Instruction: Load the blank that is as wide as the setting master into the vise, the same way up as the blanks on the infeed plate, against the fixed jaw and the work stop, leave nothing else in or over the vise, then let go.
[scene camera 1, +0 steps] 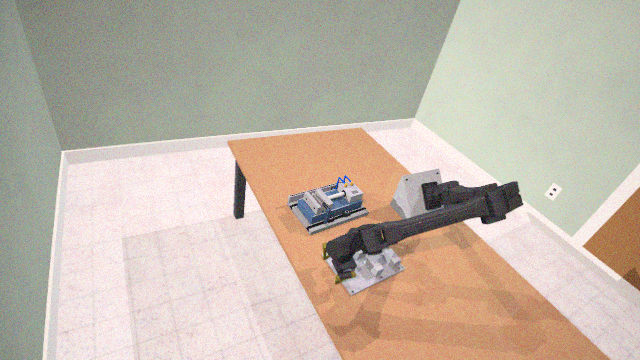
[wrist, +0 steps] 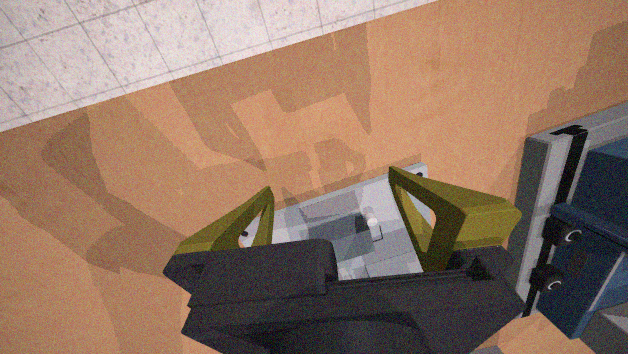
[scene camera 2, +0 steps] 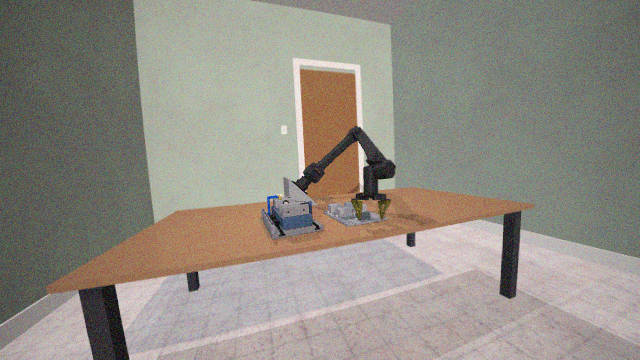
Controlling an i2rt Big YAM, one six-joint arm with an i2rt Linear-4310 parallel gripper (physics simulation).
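My gripper is open and empty, its fingers pointing down over the outer part of the infeed plate. A grey block on that plate shows between and below the spread fingers in the wrist view, partly behind the gripper body. Several other pale grey blocks stand on the plate; one pale block shows in scene camera 1. The blue and grey vise stands beside the plate. Its pale jaws are close together; I cannot tell what lies between them. I cannot tell which piece is the setting master.
A grey angled bracket stands at the arm's base. A blue bent piece rises from the vise's screw end. A blue handle bar sticks out on the vise's side toward the plate. The table edge runs close beyond the fingers.
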